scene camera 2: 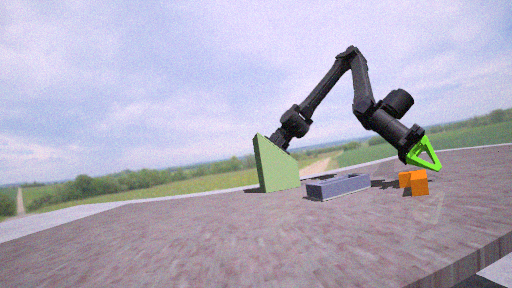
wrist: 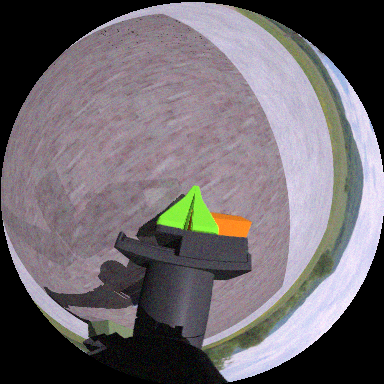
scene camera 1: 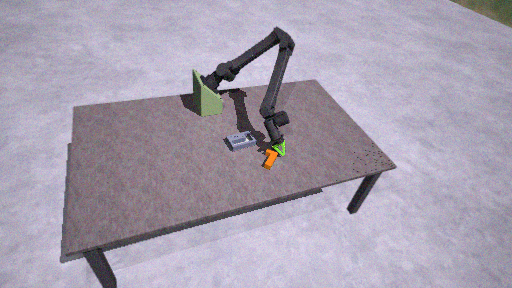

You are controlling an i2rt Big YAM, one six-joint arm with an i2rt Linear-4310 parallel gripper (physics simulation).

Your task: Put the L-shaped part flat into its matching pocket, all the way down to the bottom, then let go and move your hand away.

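Where they show: gripper, fingertip midpoint: [scene camera 2: 439, 169] [wrist: 194, 188] [scene camera 1: 283, 155]; arm's base, origin of the base link: [scene camera 2: 273, 149] [scene camera 1: 208, 85].
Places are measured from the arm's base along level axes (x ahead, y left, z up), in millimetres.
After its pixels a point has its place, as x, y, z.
Observation:
The orange L-shaped part [scene camera 1: 270, 159] @(542, 190, -126) [scene camera 2: 419, 184] @(573, 161, -136) lies on the table, apart from the grey-blue pocket block. In the wrist view the part [wrist: 234, 226] @(551, 190, -126) shows partly, behind the right green finger. The pocket block [scene camera 1: 242, 145] @(406, 82, -127) [scene camera 2: 340, 188] @(407, 75, -136) sits on the table to the left of the part, its opening facing up. My gripper [scene camera 1: 284, 154] @(526, 275, -132) [scene camera 2: 439, 169] @(526, 275, -132) [wrist: 194, 188] @(526, 275, -132) is shut with nothing between its green fingers. Its tips are beside and a little above the part, on the side away from the block. The pocket's inside is hard to make out.
The arm is mounted at a light green slanted stand [scene camera 1: 209, 102] @(85, -16, -59) [scene camera 2: 277, 170] @(85, -13, -83) near the back edge of the brown table [scene camera 1: 150, 165] @(402, -391, -156) [scene camera 2: 200, 240] @(540, -219, -156). The arm's dark shadow falls between the stand and the pocket block. The table's front edge lies beyond the part.

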